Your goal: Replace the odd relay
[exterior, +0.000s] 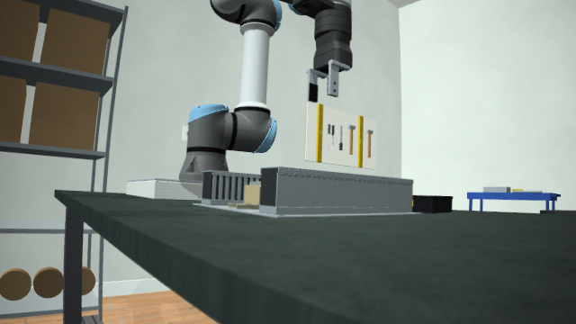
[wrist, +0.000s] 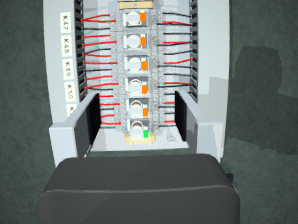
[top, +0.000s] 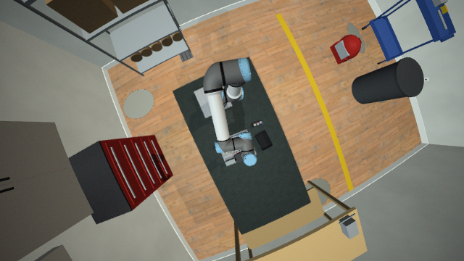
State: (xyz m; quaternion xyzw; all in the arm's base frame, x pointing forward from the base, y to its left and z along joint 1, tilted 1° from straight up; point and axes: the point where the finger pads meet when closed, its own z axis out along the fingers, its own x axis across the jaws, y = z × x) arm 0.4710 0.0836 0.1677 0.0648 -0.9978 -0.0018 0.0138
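My gripper is now 180 mm above the white relay, 80 mm to the right of it and 10 mm past it. From my hand the other things lie so: tray (250 mm to the left, 210 mm below); then panel (220 mm below, 30 mm to the right).
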